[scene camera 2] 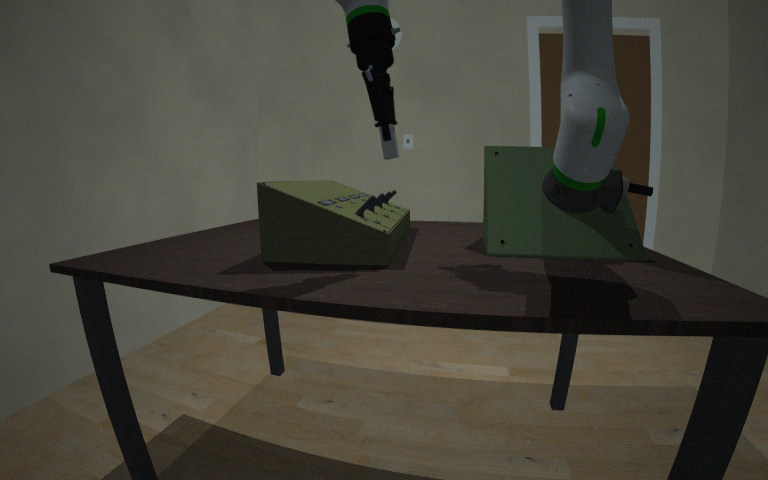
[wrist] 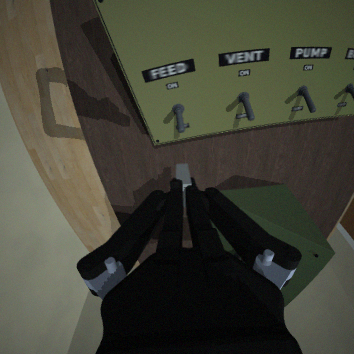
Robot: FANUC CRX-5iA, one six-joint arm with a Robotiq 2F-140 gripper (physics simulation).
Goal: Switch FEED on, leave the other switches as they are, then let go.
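Frame: origin at the arm's base, x down, y back, z left, level; centimetres.
Seen in the pictures: gripper, between the fingertips: (scene camera 2: 391, 158) (wrist: 181, 172); arm's base, origin of its link: (scene camera 2: 572, 189).
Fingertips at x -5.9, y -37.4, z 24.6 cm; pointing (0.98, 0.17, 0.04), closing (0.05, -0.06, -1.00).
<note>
Offsets run from my fingertips to a thing's top centre. "spot": to the spot under its first point. Level surfaces: height alone.
The green switch panel (scene camera 2: 325, 240) (wrist: 215, 30) stands on the table. In the wrist view the FEED switch @(dy -5.1, dx +7.3, dz +0.7 cm) (wrist: 180, 119) is a grey lever below its label; it slants down, away from the ON mark, its end beside the small lower mark. The VENT switch @(dy -8.0, dx +7.3, dz -11.0 cm) (wrist: 247, 107) and PUMP switch @(dy -10.8, dx +7.3, dz -22.6 cm) (wrist: 308, 99) also slant down from their ON marks; a fourth lever @(spot: dy -14.3, dx +9.9, dz -33.5 cm) (wrist: 351, 92) is cut off at the right edge. My gripper (scene camera 2: 390, 156) (wrist: 181, 172) is shut with nothing between the fingers. It hangs above the levers in the scene view, apart from them, its tips below the FEED lever in the wrist view.
A larger green box (scene camera 2: 512, 198) (wrist: 270, 210) with a slanted side stands on the dark table @(dx +20.0 cm) (scene camera 2: 419, 294) (wrist: 145, 167), to the right in the scene view. The robot's elbow (scene camera 2: 589, 130) hangs in front of it. A wall and a door are behind.
</note>
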